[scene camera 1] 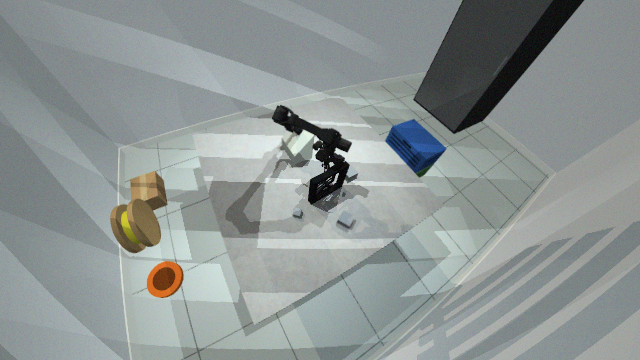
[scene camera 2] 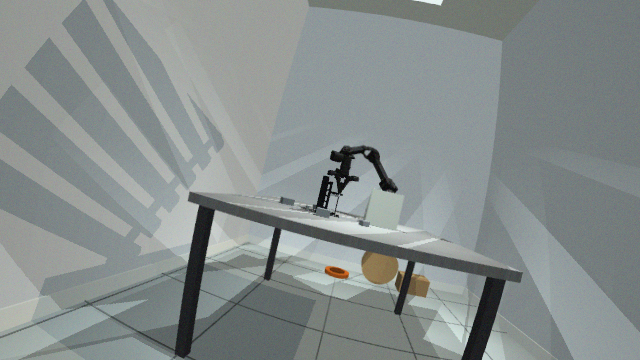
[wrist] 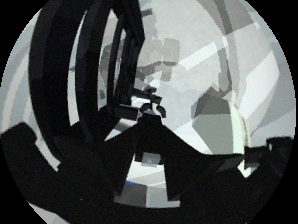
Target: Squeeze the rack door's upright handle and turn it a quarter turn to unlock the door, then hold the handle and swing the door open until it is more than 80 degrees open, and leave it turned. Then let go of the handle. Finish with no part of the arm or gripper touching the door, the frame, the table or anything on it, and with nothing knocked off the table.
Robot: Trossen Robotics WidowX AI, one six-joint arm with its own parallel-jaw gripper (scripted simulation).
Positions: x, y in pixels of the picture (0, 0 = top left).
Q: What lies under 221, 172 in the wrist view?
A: The gripper.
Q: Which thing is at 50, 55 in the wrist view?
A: A black rack.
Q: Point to a black rack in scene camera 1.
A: At 314, 195
